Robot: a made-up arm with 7 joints. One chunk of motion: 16 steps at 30 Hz.
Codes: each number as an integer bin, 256 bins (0 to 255) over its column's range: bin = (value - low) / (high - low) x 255, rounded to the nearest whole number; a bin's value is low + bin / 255 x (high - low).
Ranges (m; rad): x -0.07..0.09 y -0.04..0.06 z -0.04..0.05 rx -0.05..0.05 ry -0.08..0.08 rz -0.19..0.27
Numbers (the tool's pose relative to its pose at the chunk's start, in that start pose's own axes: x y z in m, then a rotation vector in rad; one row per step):
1: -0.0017 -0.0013 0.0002 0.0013 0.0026 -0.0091
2: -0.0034 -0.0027 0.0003 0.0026 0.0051 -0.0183
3: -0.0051 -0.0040 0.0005 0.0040 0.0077 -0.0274
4: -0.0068 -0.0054 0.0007 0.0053 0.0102 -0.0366
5: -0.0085 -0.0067 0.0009 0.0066 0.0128 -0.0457
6: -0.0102 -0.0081 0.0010 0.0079 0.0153 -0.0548
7: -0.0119 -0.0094 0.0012 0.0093 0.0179 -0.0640
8: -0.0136 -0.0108 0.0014 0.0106 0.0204 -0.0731
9: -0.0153 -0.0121 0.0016 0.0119 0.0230 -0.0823
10: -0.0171 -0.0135 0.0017 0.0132 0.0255 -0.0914
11: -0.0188 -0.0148 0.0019 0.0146 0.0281 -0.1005
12: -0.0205 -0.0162 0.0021 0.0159 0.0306 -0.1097
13: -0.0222 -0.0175 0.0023 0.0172 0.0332 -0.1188
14: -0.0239 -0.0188 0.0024 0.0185 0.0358 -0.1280
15: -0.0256 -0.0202 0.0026 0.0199 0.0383 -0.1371
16: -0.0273 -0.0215 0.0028 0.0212 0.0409 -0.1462
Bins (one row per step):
1: 109 99 114 131 132 100
2: 106 95 114 134 136 95
3: 103 92 115 138 140 90
4: 101 88 115 141 144 85
5: 98 85 116 144 148 80
6: 95 81 116 148 152 75
7: 93 78 117 151 156 70
8: 90 74 117 155 160 65
9: 87 71 118 158 164 60
10: 84 68 118 161 168 55
11: 82 64 119 165 172 50
12: 79 61 119 168 176 45
13: 76 57 120 171 180 39
14: 73 54 120 175 185 34
15: 71 50 121 178 189 29
16: 68 47 121 182 193 24

